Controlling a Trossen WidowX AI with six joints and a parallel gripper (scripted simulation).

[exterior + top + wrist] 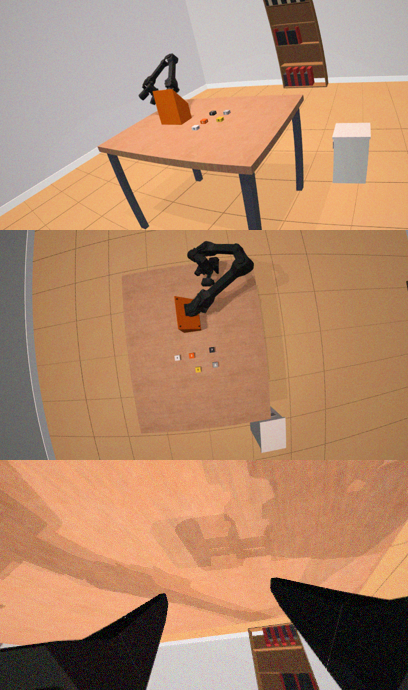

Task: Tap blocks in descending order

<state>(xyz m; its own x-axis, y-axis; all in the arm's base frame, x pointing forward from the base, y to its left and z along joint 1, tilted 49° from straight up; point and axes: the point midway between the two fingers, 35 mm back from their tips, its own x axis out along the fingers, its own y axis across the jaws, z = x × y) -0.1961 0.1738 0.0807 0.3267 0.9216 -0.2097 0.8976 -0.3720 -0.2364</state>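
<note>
My gripper tip is 42 cm short of the black block, 10 cm to the left of it and 5 cm above it. From my gripper tip the other things lie so: orange block (44 cm ahead, 23 cm to the right, 5 cm below); then grey block (52 cm ahead, 9 cm to the right, 5 cm below); then white block (44 cm ahead, 32 cm to the right, 5 cm below).
</note>
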